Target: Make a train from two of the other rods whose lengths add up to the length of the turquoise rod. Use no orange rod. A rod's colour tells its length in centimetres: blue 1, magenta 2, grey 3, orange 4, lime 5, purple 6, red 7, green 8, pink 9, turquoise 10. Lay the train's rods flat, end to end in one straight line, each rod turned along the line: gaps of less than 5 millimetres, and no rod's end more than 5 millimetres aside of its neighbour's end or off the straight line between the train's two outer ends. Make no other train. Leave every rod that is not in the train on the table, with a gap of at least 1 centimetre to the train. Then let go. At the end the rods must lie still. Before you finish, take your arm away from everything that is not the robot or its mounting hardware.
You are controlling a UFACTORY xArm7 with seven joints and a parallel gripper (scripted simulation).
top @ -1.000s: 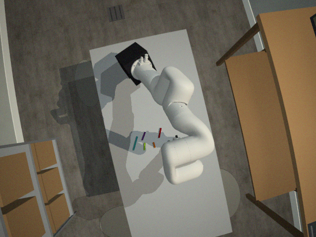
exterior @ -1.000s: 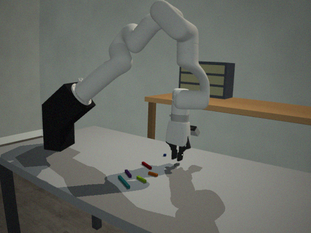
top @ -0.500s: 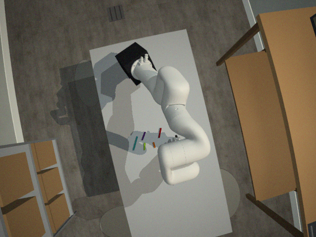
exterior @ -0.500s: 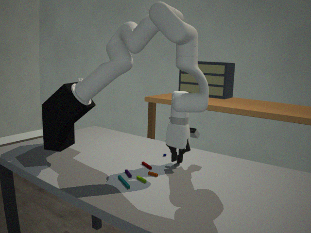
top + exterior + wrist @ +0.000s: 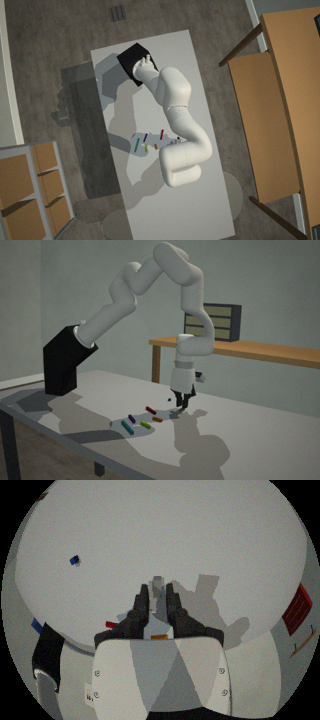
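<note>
My gripper is now 30 mm above the grey rod. From my hand the other things lie so: red rod (120 mm to the right, 60 mm behind, 30 mm below); then orange rod (150 mm to the right, 30 mm below, 30 mm ahead); then blue rod (130 mm behind, 30 mm to the left, 30 mm below).
</note>
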